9 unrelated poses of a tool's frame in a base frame.
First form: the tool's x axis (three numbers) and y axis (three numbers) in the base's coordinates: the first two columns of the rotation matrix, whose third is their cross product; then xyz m.
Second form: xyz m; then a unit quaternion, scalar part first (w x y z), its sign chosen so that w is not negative. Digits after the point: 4 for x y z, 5 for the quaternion.
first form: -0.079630, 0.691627, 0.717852, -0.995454, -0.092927, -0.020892, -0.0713, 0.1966, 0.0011
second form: -0.0713, 0.1966, 0.0011, 0.61712, 0.28170, -0.26964, 0.68345
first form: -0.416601, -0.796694, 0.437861, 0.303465, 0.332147, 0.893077, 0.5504, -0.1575, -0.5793
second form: 0.5504, -0.1575, -0.5793, 0.50471, 0.19226, -0.64136, -0.54494
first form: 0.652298, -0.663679, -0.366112, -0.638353, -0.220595, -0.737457, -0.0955, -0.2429, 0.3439
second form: -0.0955, -0.2429, 0.3439, 0.46480, -0.78110, 0.41673, -0.01362
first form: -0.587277, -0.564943, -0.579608, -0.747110, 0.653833, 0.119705, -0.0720, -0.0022, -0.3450
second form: -0.0720, -0.0022, -0.3450, 0.25520, -0.37581, 0.87281, 0.17846
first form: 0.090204, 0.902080, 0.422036, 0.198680, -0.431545, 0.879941, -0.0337, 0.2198, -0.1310
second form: -0.0337, 0.2198, -0.1310, 0.33185, 0.65953, 0.41725, 0.52990
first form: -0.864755, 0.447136, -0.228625, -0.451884, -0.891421, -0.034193, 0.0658, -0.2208, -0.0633
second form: 0.0658, -0.2208, -0.0633, 0.23278, -0.11592, 0.01024, 0.96554
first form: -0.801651, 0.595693, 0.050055, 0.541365, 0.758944, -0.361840, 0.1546, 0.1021, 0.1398
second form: 0.1546, 0.1021, 0.1398, 0.08124, -0.30426, -0.93428, 0.16719
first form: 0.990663, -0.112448, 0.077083, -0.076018, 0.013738, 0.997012, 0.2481, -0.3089, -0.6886
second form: 0.2481, -0.3089, -0.6886, 0.70878, 0.70212, -0.06711, -0.01285
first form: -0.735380, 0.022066, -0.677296, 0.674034, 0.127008, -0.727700, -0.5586, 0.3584, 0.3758
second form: -0.5586, 0.3584, 0.3758, 0.26616, 0.24793, 0.70190, -0.61239
